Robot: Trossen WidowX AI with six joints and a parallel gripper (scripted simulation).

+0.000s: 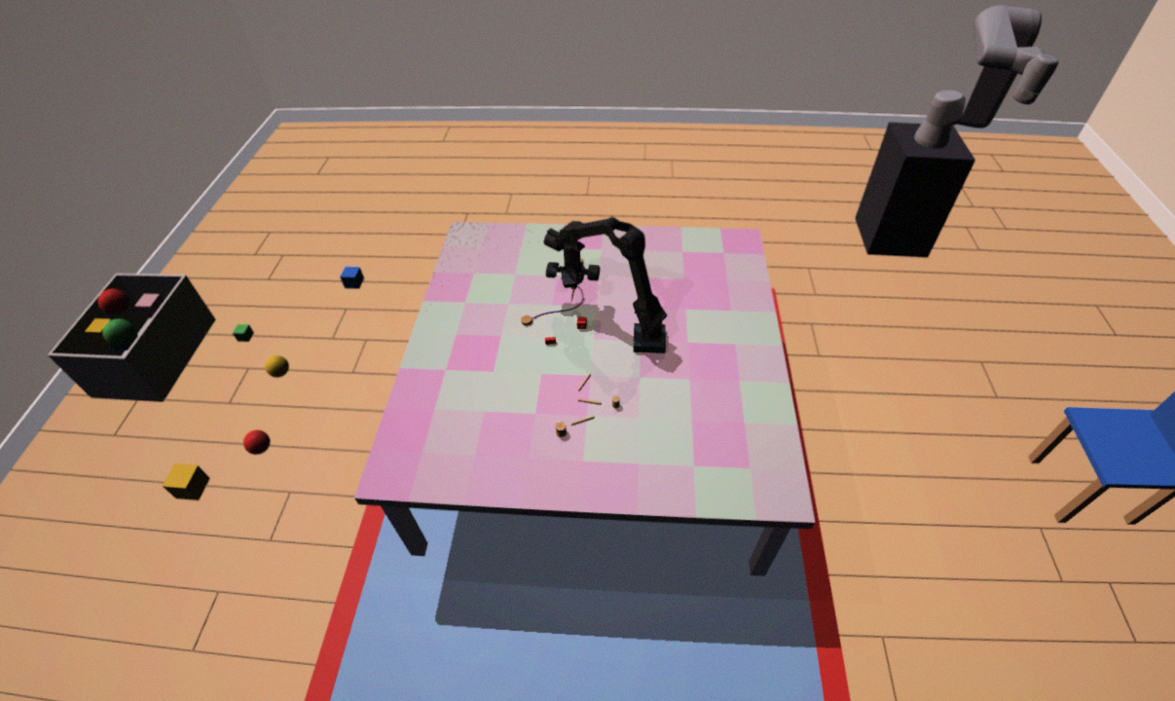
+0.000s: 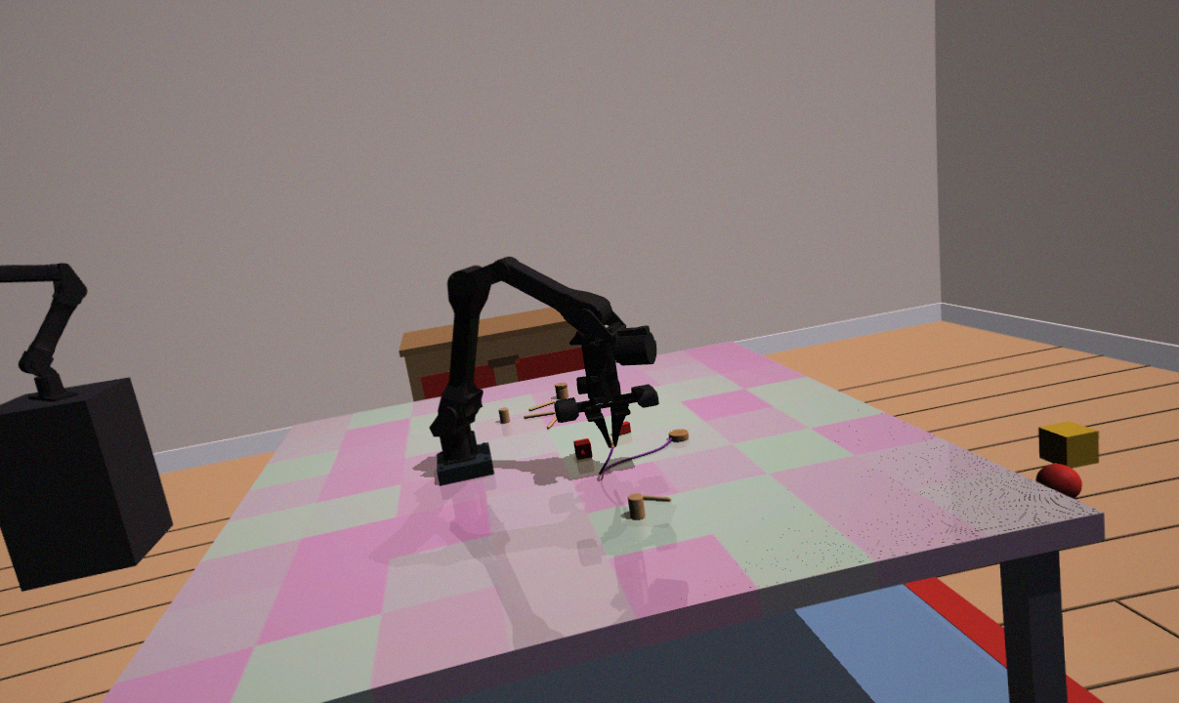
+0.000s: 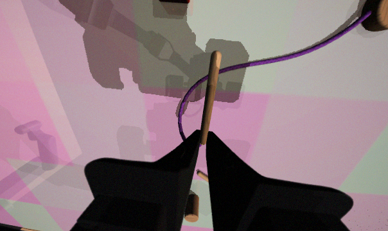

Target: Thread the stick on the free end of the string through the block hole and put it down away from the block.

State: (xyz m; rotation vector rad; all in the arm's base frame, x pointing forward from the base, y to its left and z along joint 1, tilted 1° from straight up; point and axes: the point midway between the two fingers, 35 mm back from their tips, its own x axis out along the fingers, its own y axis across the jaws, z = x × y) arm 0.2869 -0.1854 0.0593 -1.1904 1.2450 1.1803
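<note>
Now: gripper tip 19 cm to the left of the wooden peg and 4 cm above it. Round my gripper tip: round wooden button 16 cm ahead, 12 cm to the left, 5 cm below.
</note>
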